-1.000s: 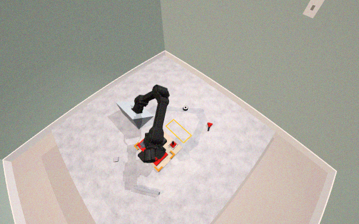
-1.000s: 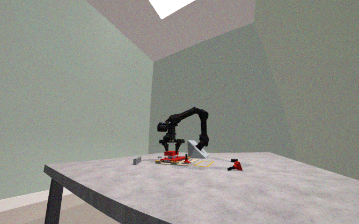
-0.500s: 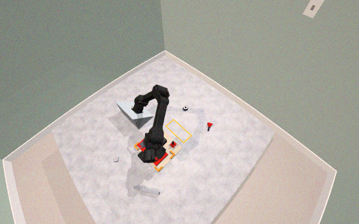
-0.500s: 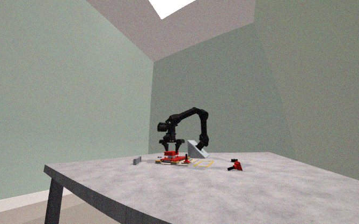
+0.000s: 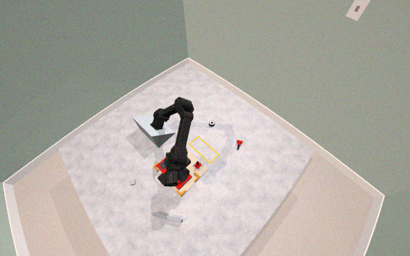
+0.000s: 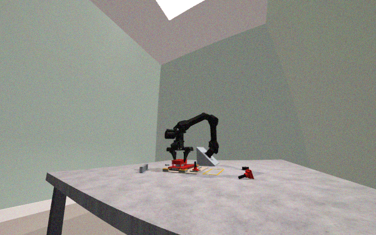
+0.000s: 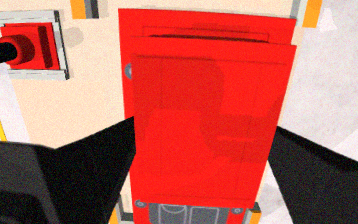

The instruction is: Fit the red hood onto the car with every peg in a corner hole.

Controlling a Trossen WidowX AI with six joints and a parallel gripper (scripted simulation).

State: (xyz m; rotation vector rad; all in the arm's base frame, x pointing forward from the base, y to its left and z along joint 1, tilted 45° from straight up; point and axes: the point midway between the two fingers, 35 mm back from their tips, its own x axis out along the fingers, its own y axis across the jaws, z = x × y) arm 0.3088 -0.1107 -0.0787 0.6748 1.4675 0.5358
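Now: the engine block 1 cm to the left of my gripper tip and 3 cm below it. Round my gripper tip: small ring 7 cm behind, 42 cm to the left, 4 cm below; red hood 1 cm above.
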